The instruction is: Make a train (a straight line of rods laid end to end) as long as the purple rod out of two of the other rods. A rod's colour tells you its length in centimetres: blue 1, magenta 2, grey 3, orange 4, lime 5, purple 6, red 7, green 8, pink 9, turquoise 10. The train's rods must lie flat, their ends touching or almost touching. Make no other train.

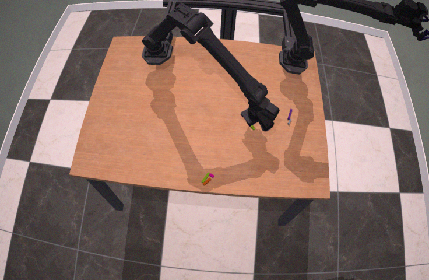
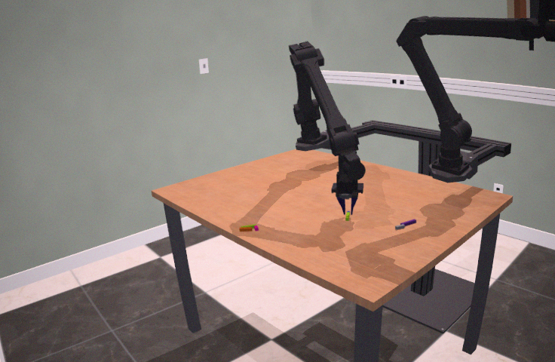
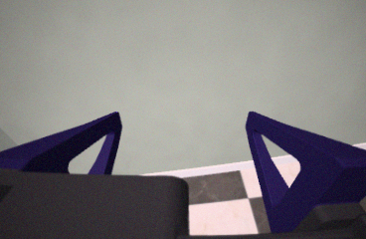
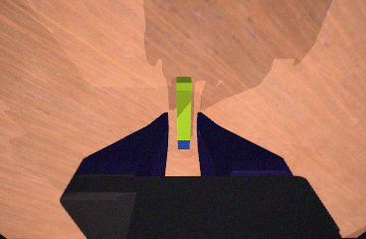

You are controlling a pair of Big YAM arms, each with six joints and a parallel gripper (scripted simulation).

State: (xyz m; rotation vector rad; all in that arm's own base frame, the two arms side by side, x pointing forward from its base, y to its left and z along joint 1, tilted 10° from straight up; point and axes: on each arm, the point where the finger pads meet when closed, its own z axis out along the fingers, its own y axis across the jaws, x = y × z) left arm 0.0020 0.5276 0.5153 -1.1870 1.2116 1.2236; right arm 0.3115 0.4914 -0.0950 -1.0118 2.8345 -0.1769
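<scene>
Right now the blue rod is 20 mm behind my right hand, 20 mm to the right of it and 10 mm below it. Round my right hand: purple rod: 70 mm behind, 200 mm to the left, 10 mm below; grey rod: 30 mm behind, 190 mm to the left, 10 mm below; magenta rod: 260 mm ahead, 170 mm to the right, 10 mm below.
</scene>
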